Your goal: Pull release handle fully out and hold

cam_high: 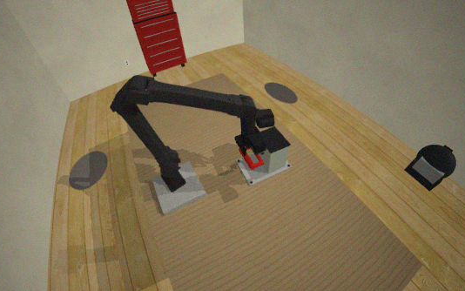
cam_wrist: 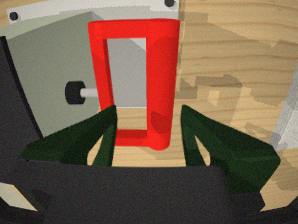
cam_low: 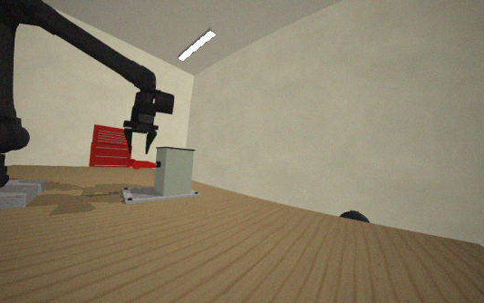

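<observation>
Right now the grey baseplate is 140 mm below my hand, 80 mm ahead of it and 20 mm to the right of it.
</observation>
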